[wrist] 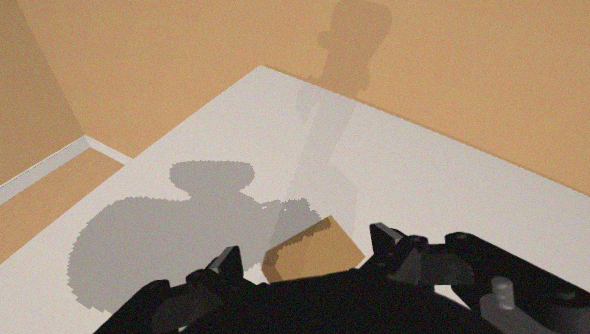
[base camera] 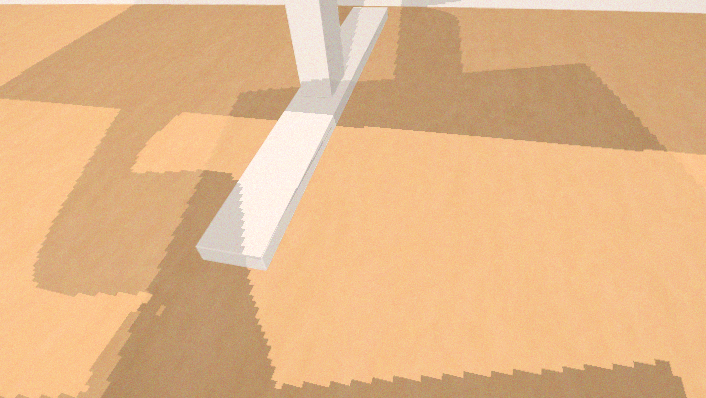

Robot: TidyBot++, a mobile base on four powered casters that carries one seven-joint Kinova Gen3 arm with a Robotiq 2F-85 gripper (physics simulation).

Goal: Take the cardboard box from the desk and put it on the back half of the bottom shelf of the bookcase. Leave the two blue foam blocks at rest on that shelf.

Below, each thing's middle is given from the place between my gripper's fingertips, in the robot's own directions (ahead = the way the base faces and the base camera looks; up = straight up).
Labels:
The cardboard box (wrist: 323, 248) is 11 cm below my hand, 4 cm ahead of it and 3 cm to the right of it.

